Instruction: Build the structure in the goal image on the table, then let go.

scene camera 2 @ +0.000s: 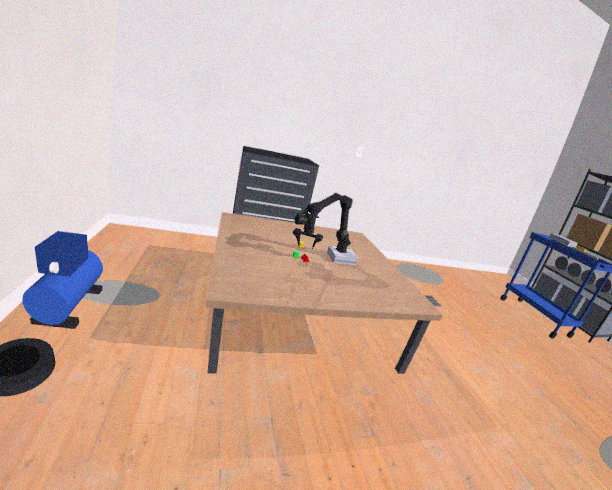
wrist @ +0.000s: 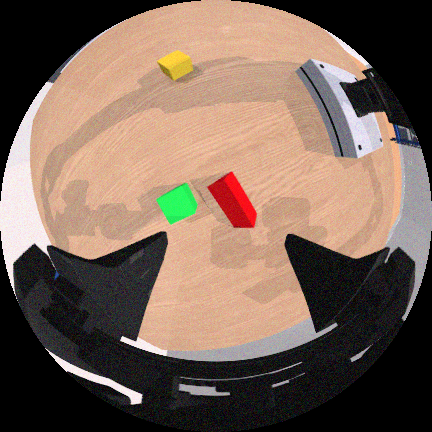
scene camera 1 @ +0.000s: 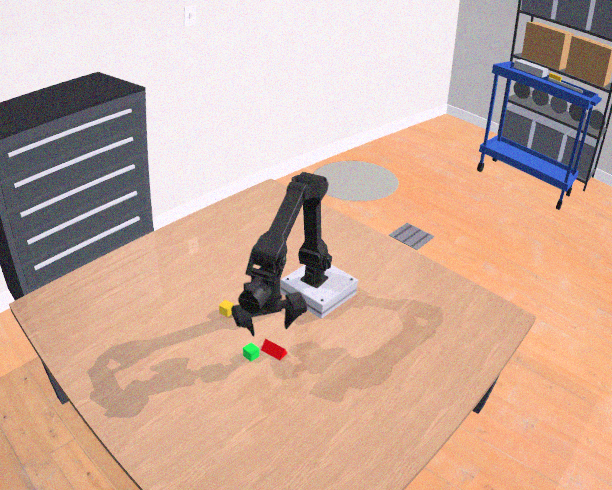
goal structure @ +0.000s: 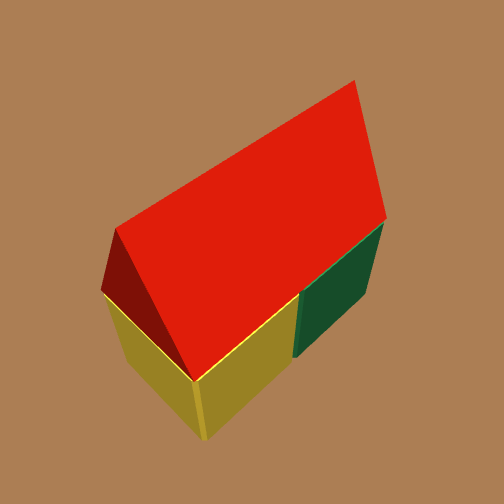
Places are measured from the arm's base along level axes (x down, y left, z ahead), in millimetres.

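Where they show: gripper, fingertip midpoint: [scene camera 2: 305,247] [wrist: 228,239] [scene camera 1: 269,331]; arm's base, link origin: [scene camera 2: 341,250] [wrist: 354,98] [scene camera 1: 314,279].
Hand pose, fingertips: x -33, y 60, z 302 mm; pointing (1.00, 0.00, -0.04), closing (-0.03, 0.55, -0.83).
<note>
Things, the pixels of their top centre, and the offset from my fingertips. Level surfaces: height alone.
- green cube, top centre: [wrist: 174,205] [scene camera 1: 250,348] [scene camera 2: 296,252] dz +38, dx +56, dy -34 mm
- red triangular prism, top centre: [wrist: 234,208] [scene camera 1: 273,345] [scene camera 2: 305,255] dz -14, dx +59, dy +3 mm
- yellow cube, top centre: [wrist: 172,58] [scene camera 1: 226,304] [scene camera 2: 301,242] dz -57, dx +56, dy -207 mm
- wooden table, surface height: dx +89 mm
A green cube [scene camera 1: 250,351] [scene camera 2: 296,254] [wrist: 177,204] sits on the table. A red triangular prism [scene camera 1: 274,349] [scene camera 2: 305,258] [wrist: 233,201] lies on its long side on the table beside the green cube, with a small gap between them. A yellow cube [scene camera 1: 225,308] [scene camera 2: 301,244] [wrist: 176,65] sits apart from both, farther back on the table. My gripper [scene camera 1: 269,331] [scene camera 2: 306,245] [wrist: 228,239] is open and empty, its fingers wide apart. It hangs above the table near the green cube and the red prism, touching neither.
The arm's white base block [scene camera 1: 321,293] [scene camera 2: 342,254] [wrist: 340,110] stands on the wooden table [scene camera 1: 229,433] [scene camera 2: 265,290], to the right of the blocks in the scene views. A dark drawer cabinet [scene camera 1: 81,188] [scene camera 2: 275,186] stands beyond the table's edge.
</note>
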